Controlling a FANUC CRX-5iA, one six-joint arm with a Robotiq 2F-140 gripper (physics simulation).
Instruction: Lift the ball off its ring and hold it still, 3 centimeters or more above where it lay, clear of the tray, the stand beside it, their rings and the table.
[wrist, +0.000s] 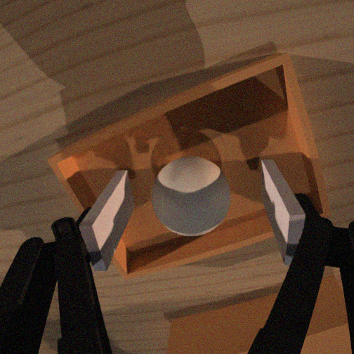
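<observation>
A pale ball (191, 196) is in the middle of the wrist view, over the inside of an orange-brown tray (175, 106). Its upper part is lit and its lower part is in grey shadow. The ring under the ball is hidden by it. My gripper (194, 184) is open, with one fingertip pad to the left of the ball and one to the right. A gap shows between the ball and each pad, and nothing is held. The stand (220, 325) shows in part at the bottom of the view; its ring does not show.
The wooden table (125, 40) surrounds the tray. The tray's walls rise around the ball, and the pads overlap the tray's left and right parts in the view. The stand lies below the tray in the view, between and behind the dark fingers. Shadows fall across the tray and table.
</observation>
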